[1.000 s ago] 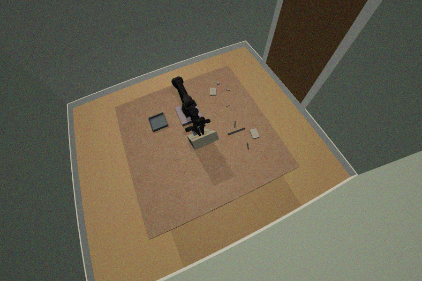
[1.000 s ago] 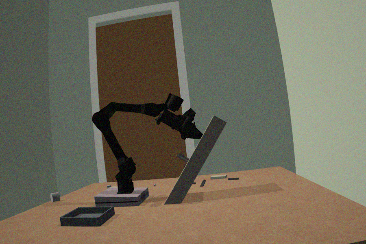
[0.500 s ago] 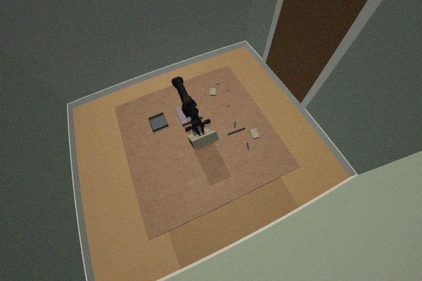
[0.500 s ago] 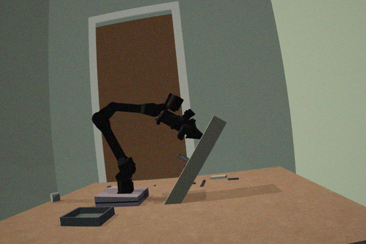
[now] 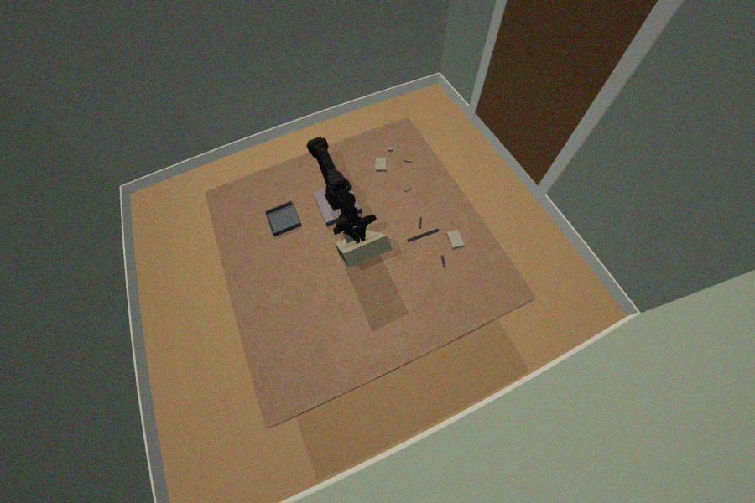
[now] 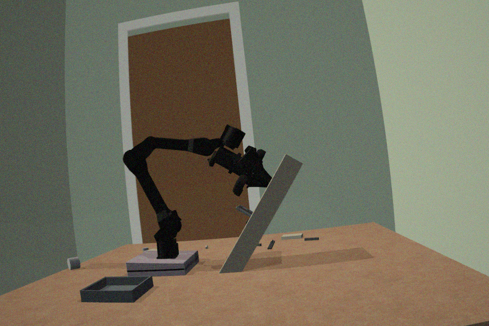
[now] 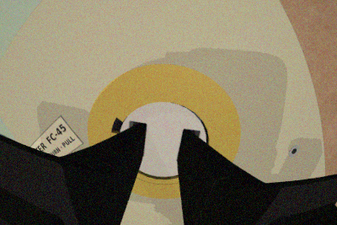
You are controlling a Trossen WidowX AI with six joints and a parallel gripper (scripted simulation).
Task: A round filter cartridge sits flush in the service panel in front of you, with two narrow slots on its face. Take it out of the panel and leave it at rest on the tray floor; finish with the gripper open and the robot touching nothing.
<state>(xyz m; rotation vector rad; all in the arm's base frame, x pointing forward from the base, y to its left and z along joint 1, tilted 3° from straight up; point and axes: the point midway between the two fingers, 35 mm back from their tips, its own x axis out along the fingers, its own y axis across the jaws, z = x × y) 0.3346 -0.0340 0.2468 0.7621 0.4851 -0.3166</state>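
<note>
Right now the service panel is 4 cm behind my gripper tip and 8 cm below it. From my gripper tip the other things lie so: white round cartridge 1 cm ahead, 1 cm below; then dark tray 46 cm behind, 23 cm to the right, 24 cm below.
</note>
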